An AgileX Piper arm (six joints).
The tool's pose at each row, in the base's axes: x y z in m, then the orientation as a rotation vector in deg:
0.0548, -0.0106, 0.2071, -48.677, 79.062, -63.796
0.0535, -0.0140, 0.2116, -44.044, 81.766, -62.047
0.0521, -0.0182, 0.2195, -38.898, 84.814, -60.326
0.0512, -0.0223, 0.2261, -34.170, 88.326, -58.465
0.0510, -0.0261, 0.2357, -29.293, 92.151, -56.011
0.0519, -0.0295, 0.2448, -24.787, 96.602, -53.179
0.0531, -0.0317, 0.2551, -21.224, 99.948, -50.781
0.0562, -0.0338, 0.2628, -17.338, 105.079, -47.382
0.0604, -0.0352, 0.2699, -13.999, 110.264, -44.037
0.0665, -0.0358, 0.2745, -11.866, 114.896, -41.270
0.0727, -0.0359, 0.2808, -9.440, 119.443, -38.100
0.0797, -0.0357, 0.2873, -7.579, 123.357, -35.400
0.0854, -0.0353, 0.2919, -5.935, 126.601, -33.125
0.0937, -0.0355, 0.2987, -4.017, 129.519, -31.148
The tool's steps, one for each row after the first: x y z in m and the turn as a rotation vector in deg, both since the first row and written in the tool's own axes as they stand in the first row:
0.0020, -0.0054, -0.0005, 0.451, 2.238, 4.234
0.0037, -0.0143, -0.0008, 0.935, 5.007, 8.725
0.0056, -0.0219, -0.0007, 0.791, 8.071, 12.990
0.0063, -0.0321, 0.0003, 0.236, 11.266, 17.639
0.0065, -0.0417, 0.0022, -1.128, 14.788, 22.198
0.0053, -0.0520, 0.0044, -2.235, 17.477, 25.806
0.0045, -0.0596, 0.0082, -4.729, 21.323, 30.078
0.0031, -0.0664, 0.0130, -7.599, 25.179, 33.811
0.0015, -0.0703, 0.0194, -10.548, 28.495, 36.367
-0.0012, -0.0756, 0.0259, -13.524, 31.785, 39.208
-0.0042, -0.0810, 0.0331, -16.220, 34.613, 41.390
-0.0068, -0.0847, 0.0390, -18.450, 37.034, 43.190
-0.0097, -0.0904, 0.0476, -20.247, 39.457, 44.935

